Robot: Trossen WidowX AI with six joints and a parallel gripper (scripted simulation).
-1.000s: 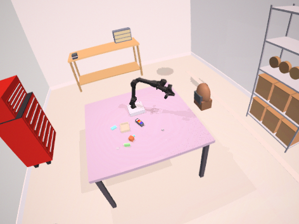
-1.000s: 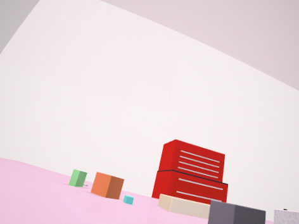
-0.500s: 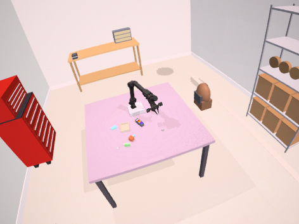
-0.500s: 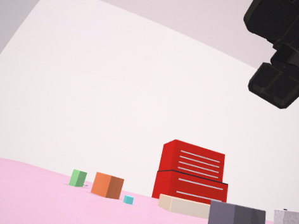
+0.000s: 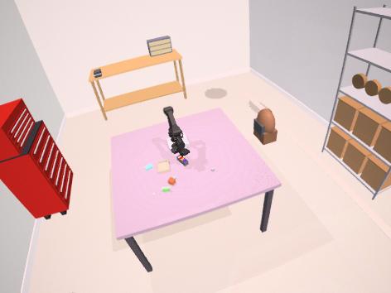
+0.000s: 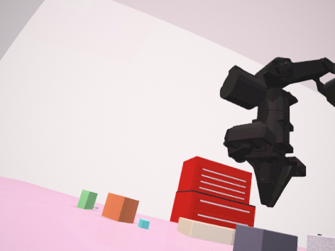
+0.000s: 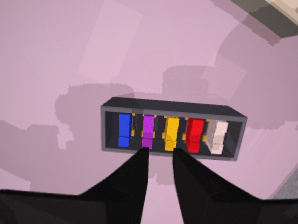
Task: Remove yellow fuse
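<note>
Now: the yellow fuse 5 cm below my gripper tip and 1 cm behind it. From my gripper tip the other things lie so: red fuse: 5 cm below, 3 cm behind; purple fuse: 5 cm below, 1 cm ahead; beige tray: 17 cm to the right, 7 cm below, 5 cm behind.
</note>
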